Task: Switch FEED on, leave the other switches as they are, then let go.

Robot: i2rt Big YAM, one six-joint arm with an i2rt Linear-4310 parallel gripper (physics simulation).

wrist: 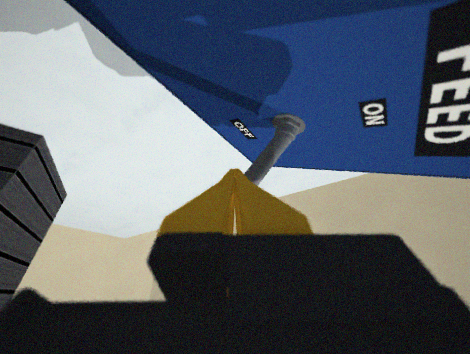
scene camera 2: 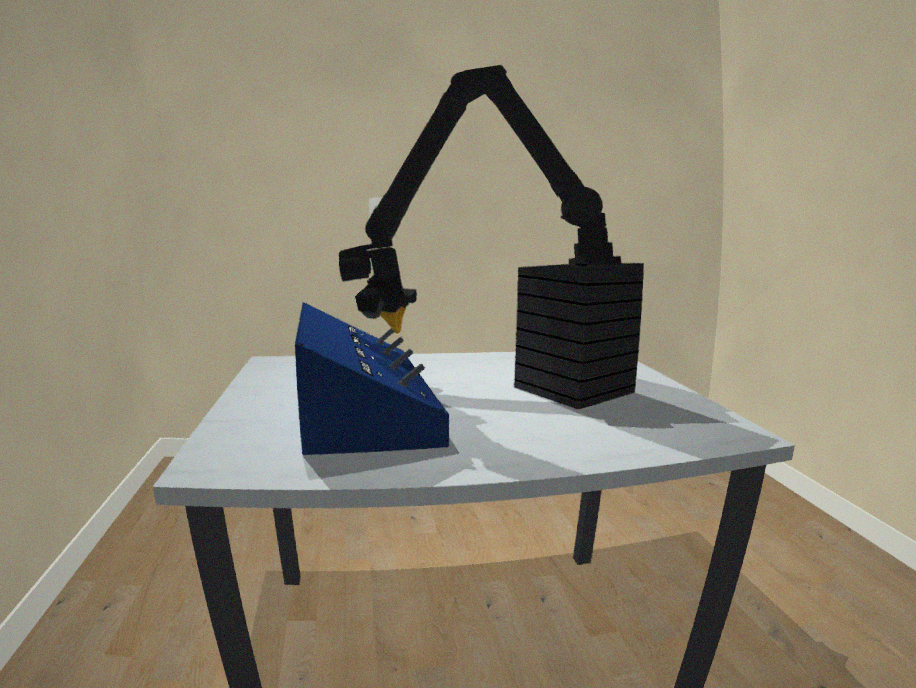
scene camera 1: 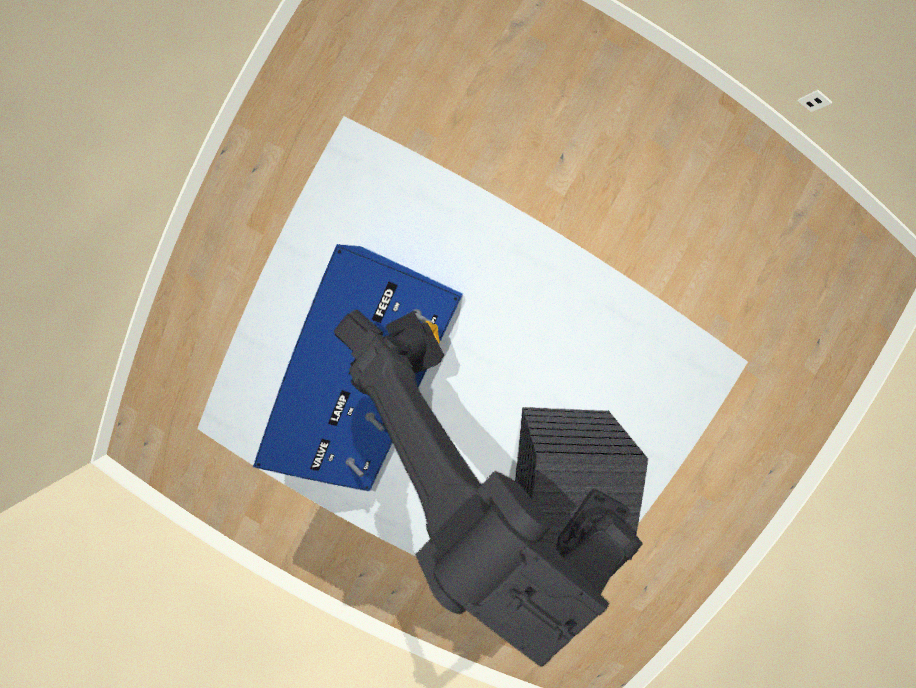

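Note:
The blue sloped switch panel stands on the table. The FEED label is at its far end. The FEED lever leans to the OFF side; the fingertips hide its free end in the wrist view. My gripper is shut and empty, with its yellow tips at the lever's free end, on the OFF side. Whether they touch it I cannot tell. The LAMP lever and VALVE lever lean to OFF. The arm hides the DRIVE label in scene camera 1.
The neighbouring levers stand in a row along the panel, close to the FEED lever. The black ribbed pedestal carries the arm on the white table. The arm passes over the panel's middle in scene camera 1.

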